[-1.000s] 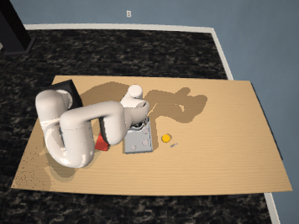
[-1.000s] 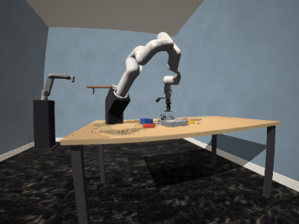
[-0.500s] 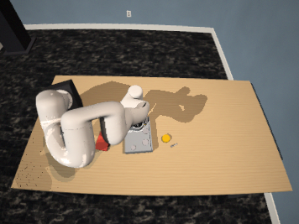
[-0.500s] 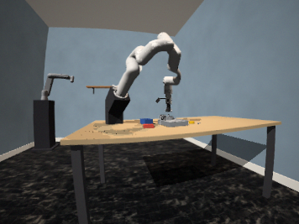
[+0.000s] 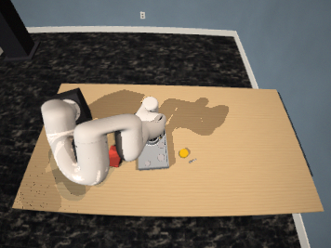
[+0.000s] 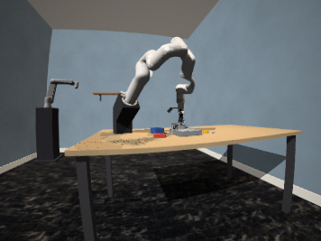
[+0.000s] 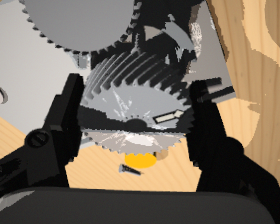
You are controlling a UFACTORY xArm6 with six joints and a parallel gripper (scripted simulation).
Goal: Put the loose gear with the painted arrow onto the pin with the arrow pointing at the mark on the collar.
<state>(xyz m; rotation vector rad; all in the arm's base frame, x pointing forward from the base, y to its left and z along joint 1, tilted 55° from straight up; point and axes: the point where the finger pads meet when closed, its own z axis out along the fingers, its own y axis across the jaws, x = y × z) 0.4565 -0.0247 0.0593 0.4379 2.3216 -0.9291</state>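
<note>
My gripper is now right at the grey toothed gear. The rest, counted from my hand: red block: 230 mm behind, 80 mm to the right, 100 mm below; then blue block: 190 mm behind, 80 mm to the left, 100 mm below; then grey screw: 220 mm ahead, 150 mm to the right, 100 mm below.
</note>
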